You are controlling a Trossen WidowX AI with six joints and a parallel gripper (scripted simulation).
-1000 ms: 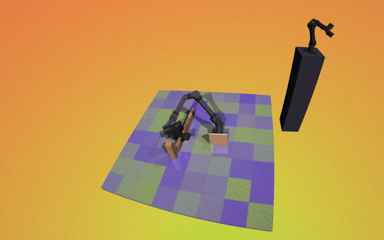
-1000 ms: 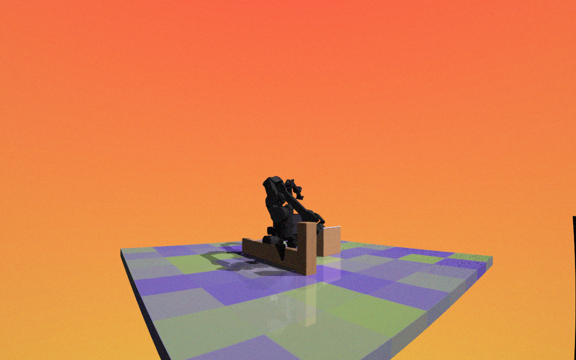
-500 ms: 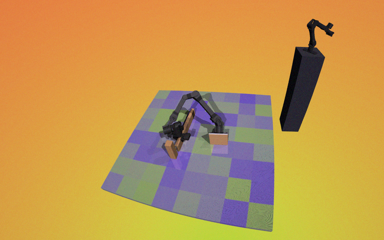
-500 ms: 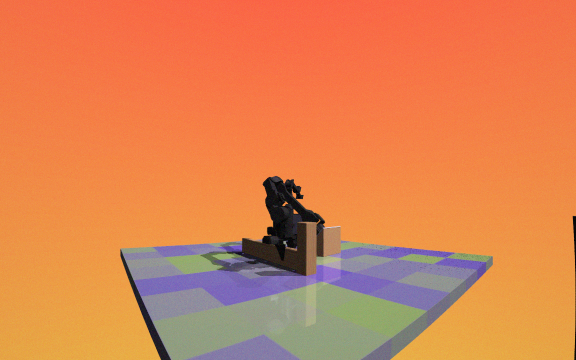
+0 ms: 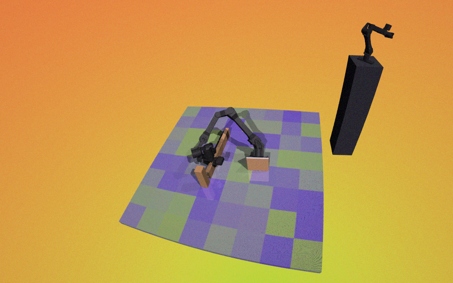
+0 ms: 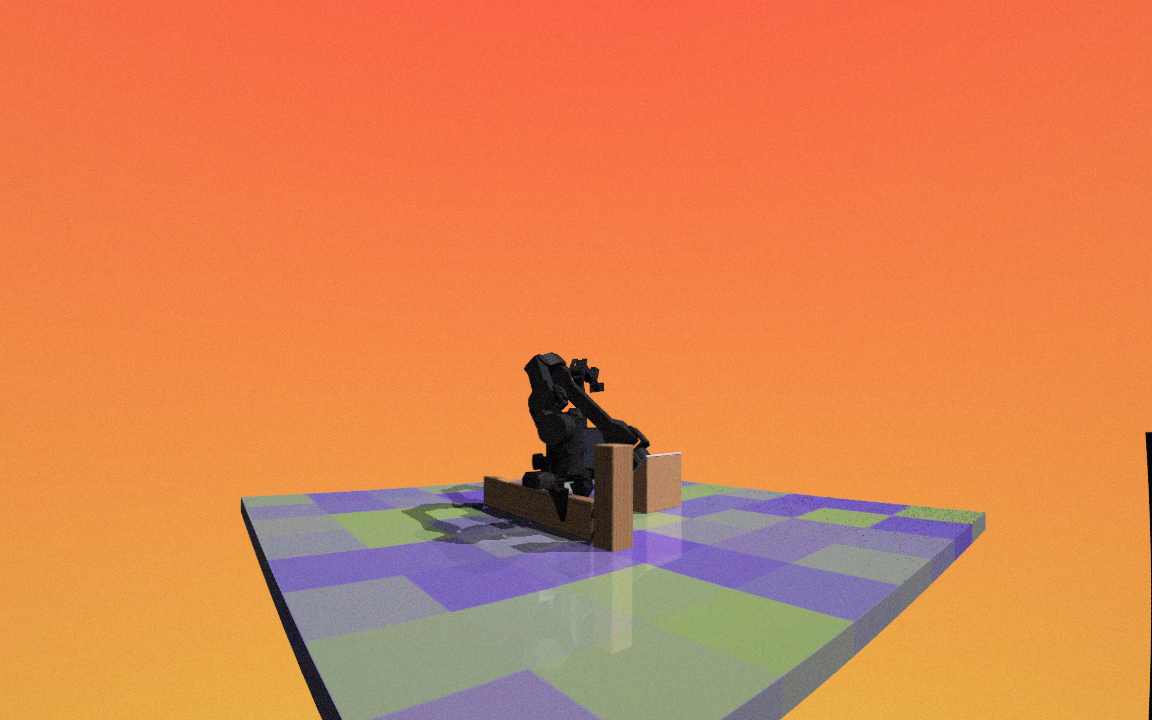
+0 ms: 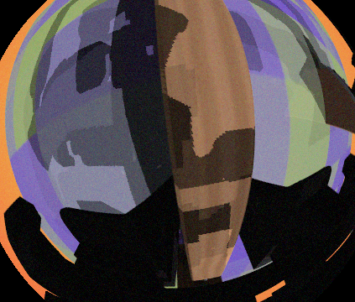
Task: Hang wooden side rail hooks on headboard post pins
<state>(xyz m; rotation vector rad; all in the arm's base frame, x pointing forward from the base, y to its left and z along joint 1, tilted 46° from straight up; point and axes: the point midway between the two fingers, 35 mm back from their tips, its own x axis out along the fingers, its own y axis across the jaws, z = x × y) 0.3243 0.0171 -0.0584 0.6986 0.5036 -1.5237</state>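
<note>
Right now the wooden headboard post is 2 cm ahead of my gripper tip, 14 cm to the left of it and 7 cm above it.
</note>
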